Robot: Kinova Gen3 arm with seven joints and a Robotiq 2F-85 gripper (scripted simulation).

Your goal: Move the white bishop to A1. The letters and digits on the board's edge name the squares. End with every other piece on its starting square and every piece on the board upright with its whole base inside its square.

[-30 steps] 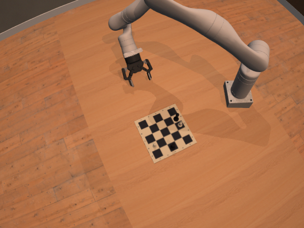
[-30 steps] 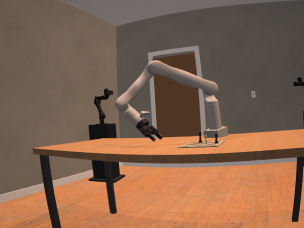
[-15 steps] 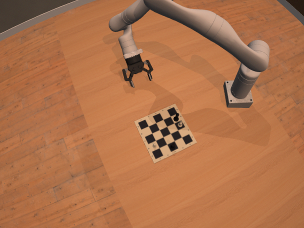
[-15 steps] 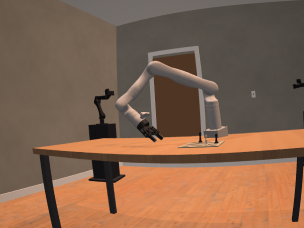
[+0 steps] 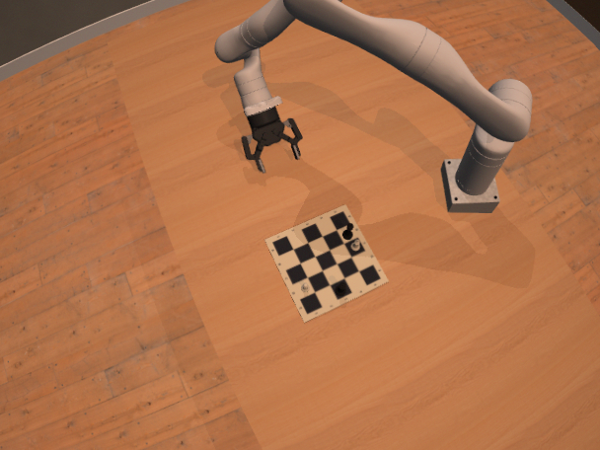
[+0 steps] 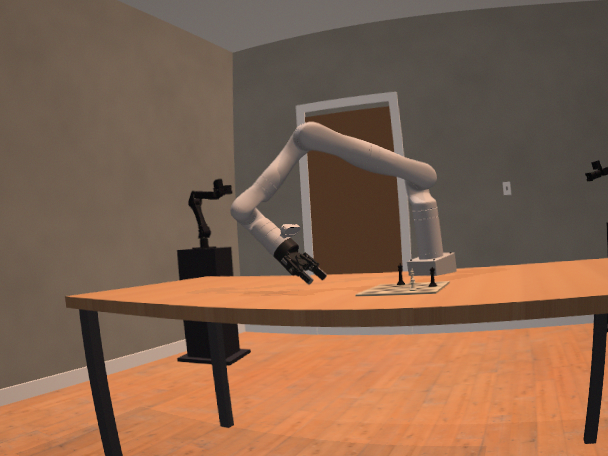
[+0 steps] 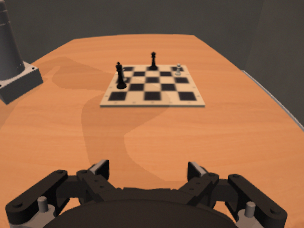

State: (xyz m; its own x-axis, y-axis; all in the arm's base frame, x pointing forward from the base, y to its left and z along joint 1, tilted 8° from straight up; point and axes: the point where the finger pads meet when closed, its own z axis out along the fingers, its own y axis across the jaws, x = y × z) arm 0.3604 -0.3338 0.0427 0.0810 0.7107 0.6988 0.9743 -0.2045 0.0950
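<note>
Now: the chessboard 260 mm to the left of my hand, 60 mm ahead of it and 30 mm below it. Also, from my hand: white piece: 280 mm to the left, 140 mm ahead, 20 mm below.
</note>
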